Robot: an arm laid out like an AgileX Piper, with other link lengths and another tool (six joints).
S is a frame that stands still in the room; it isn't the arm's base.
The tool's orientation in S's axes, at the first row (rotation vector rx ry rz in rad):
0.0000, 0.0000, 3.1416
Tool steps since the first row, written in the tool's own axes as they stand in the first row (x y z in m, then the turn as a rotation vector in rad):
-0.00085, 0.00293, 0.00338, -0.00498, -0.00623, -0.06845
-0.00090, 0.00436, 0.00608, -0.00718, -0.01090, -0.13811
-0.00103, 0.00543, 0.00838, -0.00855, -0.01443, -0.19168
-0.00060, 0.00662, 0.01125, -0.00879, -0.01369, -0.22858
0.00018, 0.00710, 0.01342, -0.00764, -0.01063, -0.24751
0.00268, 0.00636, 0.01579, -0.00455, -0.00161, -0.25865
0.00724, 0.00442, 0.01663, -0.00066, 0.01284, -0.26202
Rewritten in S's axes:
0.00085, -0.00293, 0.00338, 0.00498, 0.00623, -0.06845
0.00090, -0.00436, 0.00608, 0.00718, 0.01090, -0.13811
0.00103, -0.00543, 0.00838, 0.00855, 0.01443, -0.19168
0.00060, -0.00662, 0.01125, 0.00879, 0.01369, -0.22858
-0.00018, -0.00710, 0.01342, 0.00764, 0.01063, -0.24751
-0.00268, -0.00636, 0.01579, 0.00455, 0.00161, -0.25865
-0.00724, -0.00442, 0.01663, 0.00066, -0.01284, -0.26202

